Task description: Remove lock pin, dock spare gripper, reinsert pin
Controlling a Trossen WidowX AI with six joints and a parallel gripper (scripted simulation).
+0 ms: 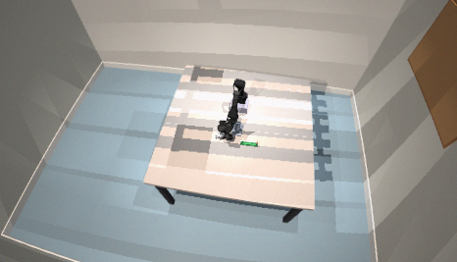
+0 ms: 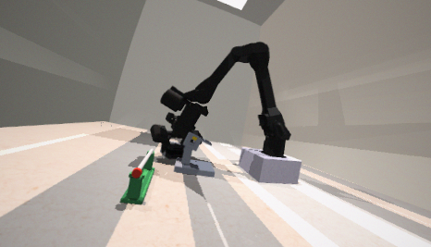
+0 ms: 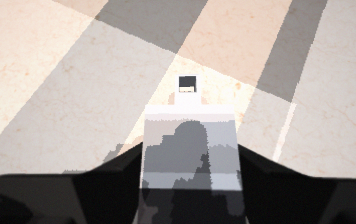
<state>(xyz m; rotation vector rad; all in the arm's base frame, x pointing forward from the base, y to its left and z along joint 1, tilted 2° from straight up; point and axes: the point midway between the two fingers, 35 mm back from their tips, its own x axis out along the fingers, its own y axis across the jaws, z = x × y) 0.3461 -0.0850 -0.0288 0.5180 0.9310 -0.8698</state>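
Right now the mount is 80 mm behind my gripper tip, 120 mm to the left of it and 40 mm above it. Also, from my gripper tip: spare gripper: 20 mm above; then green rack: 20 mm ahead, 240 mm to the left, 20 mm above.
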